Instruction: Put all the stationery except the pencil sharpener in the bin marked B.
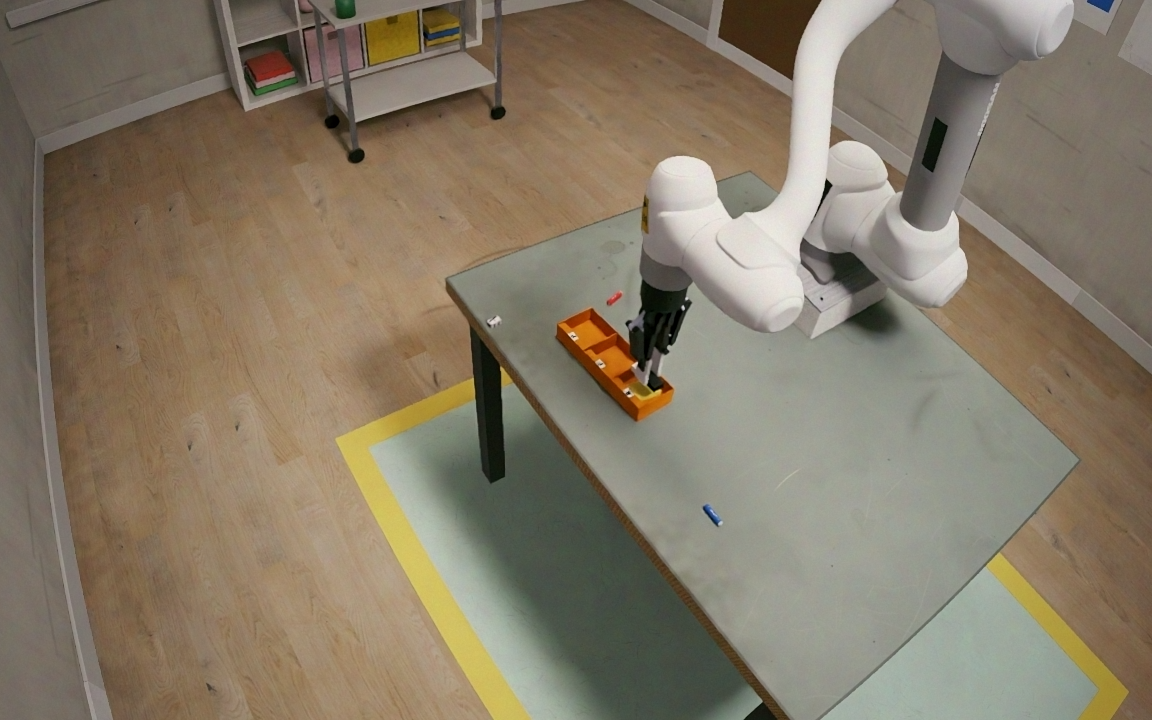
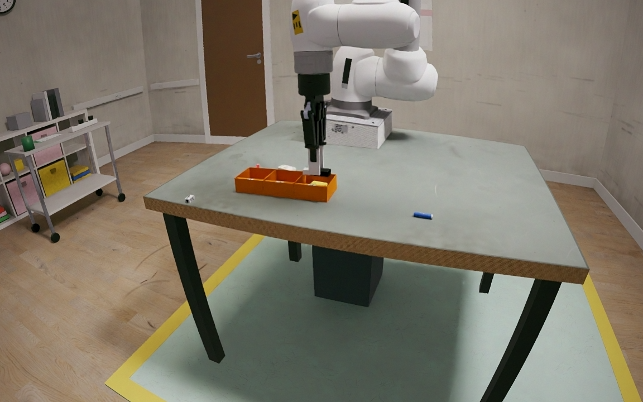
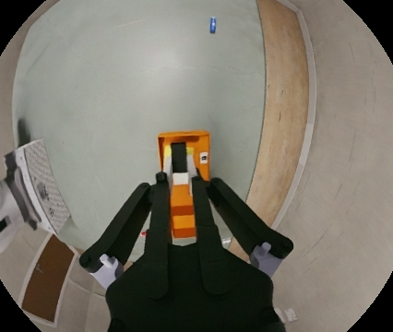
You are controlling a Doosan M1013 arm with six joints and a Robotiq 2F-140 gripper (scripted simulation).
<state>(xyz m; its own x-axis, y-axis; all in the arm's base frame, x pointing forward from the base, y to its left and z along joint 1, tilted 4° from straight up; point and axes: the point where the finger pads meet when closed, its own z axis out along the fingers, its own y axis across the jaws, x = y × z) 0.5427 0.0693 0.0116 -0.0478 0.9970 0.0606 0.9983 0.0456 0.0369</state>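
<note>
Right now the yellow sticky pad is 70 mm below my hand. Also, from my hand: black piece (10 mm to the right, 30 mm below); orange bin (10 mm ahead, 80 mm to the right, 70 mm below); flat white piece (120 mm behind, 150 mm to the right, 80 mm below).
</note>
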